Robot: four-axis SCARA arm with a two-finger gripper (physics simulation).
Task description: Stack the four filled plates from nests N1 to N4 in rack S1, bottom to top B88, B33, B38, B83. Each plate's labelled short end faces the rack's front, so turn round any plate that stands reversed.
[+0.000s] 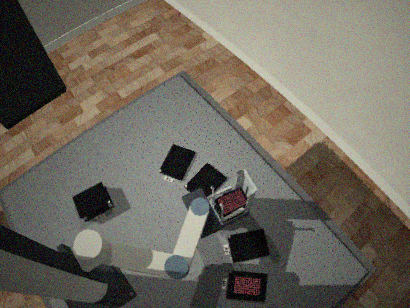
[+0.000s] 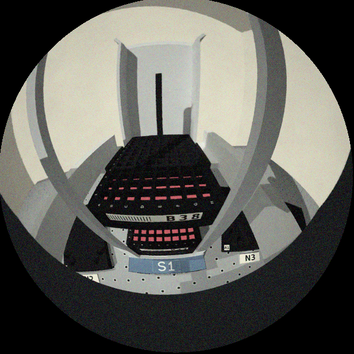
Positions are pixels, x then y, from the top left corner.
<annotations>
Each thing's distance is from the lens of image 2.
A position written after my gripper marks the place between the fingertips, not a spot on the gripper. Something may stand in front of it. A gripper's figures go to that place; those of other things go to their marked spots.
my gripper [image 2: 157, 138]: 0.12 m
plate B33 [image 2: 187, 239]: 0.12 m
plate B38 [image 2: 157, 182]: 0.07 m
nest N2 [image 2: 82, 243]: 0.26 m
The marked spots on the plate B38 and the plate B33 are 0.07 m apart.
</annotations>
